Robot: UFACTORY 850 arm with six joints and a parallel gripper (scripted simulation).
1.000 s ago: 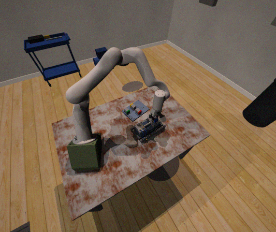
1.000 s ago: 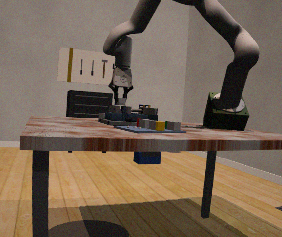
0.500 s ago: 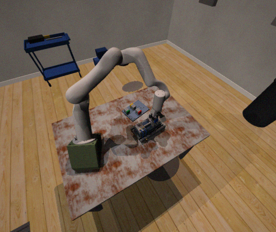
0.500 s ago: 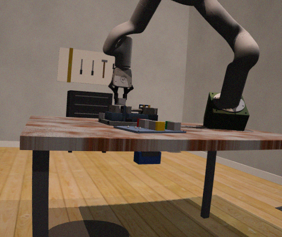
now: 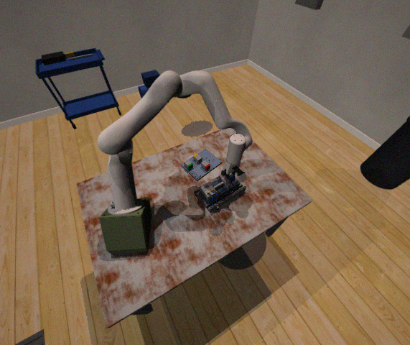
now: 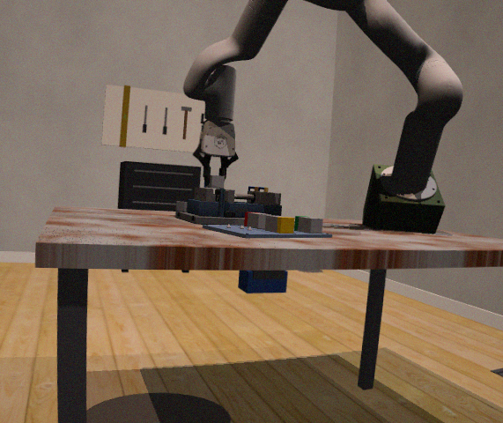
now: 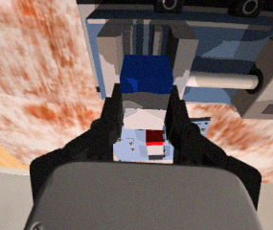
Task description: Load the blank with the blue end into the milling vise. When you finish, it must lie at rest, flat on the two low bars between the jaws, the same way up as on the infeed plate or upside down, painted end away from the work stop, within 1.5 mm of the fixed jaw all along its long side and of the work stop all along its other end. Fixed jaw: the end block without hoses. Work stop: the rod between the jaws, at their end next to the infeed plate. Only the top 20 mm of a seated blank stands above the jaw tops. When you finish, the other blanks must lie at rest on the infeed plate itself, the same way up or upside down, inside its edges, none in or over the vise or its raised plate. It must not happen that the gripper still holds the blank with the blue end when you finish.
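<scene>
Now: hand 20 mm above the blue-ended blank. The rest, counted from my hand: pale rod 80 mm behind, 10 mm to the right, 60 mm below; milling vise 70 mm behind, 10 mm to the right, 100 mm below; red-ended blank 80 mm behind, 210 mm to the left, 110 mm below.
</scene>
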